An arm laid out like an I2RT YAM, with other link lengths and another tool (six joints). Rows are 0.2 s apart.
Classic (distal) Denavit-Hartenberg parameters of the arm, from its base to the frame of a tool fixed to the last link. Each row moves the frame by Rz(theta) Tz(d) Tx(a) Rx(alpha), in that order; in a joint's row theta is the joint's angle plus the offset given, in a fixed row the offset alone. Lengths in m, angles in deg.
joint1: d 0.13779  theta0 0  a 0.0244  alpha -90
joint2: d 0  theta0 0  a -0.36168  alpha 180
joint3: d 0  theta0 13.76  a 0.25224  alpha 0
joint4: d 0.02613  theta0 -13.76  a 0.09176  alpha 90
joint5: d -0.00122  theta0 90  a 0  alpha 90
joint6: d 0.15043  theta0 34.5  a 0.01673  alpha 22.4
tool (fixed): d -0.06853  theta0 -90  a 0  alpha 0
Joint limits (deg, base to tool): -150..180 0..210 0..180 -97..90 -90..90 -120..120
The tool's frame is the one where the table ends.
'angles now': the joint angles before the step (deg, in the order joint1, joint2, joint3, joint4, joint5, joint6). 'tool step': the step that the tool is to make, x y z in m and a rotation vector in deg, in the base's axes. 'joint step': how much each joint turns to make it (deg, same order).
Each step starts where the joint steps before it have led.
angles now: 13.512 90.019 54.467 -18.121 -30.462 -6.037
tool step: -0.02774 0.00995 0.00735 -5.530 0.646 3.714
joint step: 4.378 -3.428 0.268 -7.091 4.612 -2.701
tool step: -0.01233 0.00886 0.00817 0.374 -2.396 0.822
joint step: 2.547 -2.985 -1.439 1.394 1.332 1.302
